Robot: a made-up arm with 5 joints. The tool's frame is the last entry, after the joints.
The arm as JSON. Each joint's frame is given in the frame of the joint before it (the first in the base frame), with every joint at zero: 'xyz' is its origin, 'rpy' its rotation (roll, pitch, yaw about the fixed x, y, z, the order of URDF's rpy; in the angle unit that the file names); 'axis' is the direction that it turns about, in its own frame. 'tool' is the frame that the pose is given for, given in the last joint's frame.
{
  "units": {
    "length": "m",
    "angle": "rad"
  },
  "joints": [
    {
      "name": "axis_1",
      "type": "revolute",
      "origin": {
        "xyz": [
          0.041,
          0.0,
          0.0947
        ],
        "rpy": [
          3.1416,
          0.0,
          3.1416
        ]
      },
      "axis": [
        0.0,
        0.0,
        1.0
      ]
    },
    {
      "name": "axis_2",
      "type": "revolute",
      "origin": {
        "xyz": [
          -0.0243,
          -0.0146,
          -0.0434
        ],
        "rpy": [
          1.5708,
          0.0,
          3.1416
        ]
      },
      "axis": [
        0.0,
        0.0,
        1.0
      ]
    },
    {
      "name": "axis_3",
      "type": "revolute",
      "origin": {
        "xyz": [
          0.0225,
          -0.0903,
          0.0
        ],
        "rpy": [
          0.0,
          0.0,
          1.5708
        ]
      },
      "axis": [
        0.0,
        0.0,
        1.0
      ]
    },
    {
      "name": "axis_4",
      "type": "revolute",
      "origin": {
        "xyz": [
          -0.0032,
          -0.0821,
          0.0
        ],
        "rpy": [
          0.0,
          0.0,
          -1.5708
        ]
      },
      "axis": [
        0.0,
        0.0,
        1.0
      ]
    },
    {
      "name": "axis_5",
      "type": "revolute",
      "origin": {
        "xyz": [
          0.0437,
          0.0,
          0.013
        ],
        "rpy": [
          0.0,
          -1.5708,
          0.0
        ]
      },
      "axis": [
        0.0,
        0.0,
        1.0
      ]
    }
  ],
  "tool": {
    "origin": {
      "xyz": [
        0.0,
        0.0,
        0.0
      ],
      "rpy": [
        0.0,
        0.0,
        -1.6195
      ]
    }
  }
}
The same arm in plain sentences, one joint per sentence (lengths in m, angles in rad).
The arm has five revolute joints in a row. What follows holds with every joint at zero, and every direction is one of the base frame's.
The first joint lies 0.041 m along +x and 0.0947 m along +z from the base frame's origin and turns about -z.
The second joint lies 0.0243 m along +x and 0.0146 m along -y and 0.0434 m along +z from the first joint and turns about +y.
The third joint lies 0.0225 m along +x and 0.0903 m along +z from the second joint and turns about +y.
The fourth joint lies 0.0821 m along +x and 0.0032 m along +z from the third joint and turns about +y.
The fifth joint lies 0.0437 m along +x and 0.013 m along +y from the fourth joint and turns about -x.
The tool frame, which is the frame that the pose is given for, lies at the same point as the fifth joint; its axes are the base frame's turned by roll 1.5708, pitch -1.5221 and yaw -1.5708 rad (as in URDF: about the fixed x, then y, then z).

